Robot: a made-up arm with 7 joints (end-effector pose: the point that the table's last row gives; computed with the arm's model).
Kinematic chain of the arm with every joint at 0, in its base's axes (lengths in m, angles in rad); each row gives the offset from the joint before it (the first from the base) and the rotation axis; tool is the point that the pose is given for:
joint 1: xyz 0 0 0.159 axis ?
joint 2: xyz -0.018 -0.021 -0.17 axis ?
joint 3: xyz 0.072 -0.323 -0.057 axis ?
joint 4: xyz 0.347 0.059 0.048 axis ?
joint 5: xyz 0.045 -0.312 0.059 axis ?
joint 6: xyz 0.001 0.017 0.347 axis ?
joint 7: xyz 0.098 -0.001 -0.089 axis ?
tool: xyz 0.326 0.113 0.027
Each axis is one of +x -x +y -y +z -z.
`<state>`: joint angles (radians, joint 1 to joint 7).
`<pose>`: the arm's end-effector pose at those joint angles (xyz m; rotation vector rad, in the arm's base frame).
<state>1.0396 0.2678 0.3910 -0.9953 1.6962 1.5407 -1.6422</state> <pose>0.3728 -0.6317 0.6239 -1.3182 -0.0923 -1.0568</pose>
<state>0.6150 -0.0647 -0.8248 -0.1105 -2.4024 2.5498 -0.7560</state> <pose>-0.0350 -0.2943 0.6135 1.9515 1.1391 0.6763</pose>
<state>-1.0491 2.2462 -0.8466 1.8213 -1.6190 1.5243 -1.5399</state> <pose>0.4221 0.5201 0.2524 -0.1381 0.5626 0.9571</pose>
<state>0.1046 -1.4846 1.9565 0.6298 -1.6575 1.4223 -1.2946</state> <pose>-0.5564 -0.1625 -0.4929 0.1190 -2.2301 -0.0334</pose>
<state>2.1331 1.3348 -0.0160 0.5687 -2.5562 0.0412 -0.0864</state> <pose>-0.6739 0.2815 0.9382 0.7911 -1.9767 -0.3982</pose>
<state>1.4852 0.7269 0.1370 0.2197 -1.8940 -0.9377 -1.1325</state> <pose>-0.3611 -0.3633 0.9709 1.5123 -2.0268 -1.7303</pose>
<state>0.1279 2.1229 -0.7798 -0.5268 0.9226 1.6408 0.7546</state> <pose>0.2590 0.0916 0.1303 -1.3834 0.5968 2.6161</pose>
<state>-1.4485 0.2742 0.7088 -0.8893 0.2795 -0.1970 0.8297</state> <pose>-0.1340 -0.1651 -0.6703 0.2960 1.9574 0.5524</pose>
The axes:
joint 1: -y
joint 2: +z
joint 3: +y
joint 4: +z
joint 5: +z
joint 6: +y
joint 7: +z

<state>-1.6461 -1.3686 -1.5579 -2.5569 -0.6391 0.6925 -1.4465</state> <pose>-0.2401 0.2045 -0.0377 -1.5177 0.7417 1.8125</pose>
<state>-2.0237 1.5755 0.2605 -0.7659 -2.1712 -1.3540 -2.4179</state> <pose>0.0028 0.2058 -0.1001 -0.9469 -1.2639 -1.6085</pose>
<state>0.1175 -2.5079 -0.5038 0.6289 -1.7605 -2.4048 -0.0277</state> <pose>-0.3616 0.0254 0.8534 2.4984 -0.4223 0.6535</pose>
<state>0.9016 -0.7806 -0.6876 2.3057 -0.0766 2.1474 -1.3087</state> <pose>-0.1667 -0.4630 0.7960 -2.0029 -0.2057 -1.6109</pose>
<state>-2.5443 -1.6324 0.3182 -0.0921 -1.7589 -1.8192 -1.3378</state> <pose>0.6953 -0.3905 0.0903 -1.8903 -1.1797 1.6347</pose>
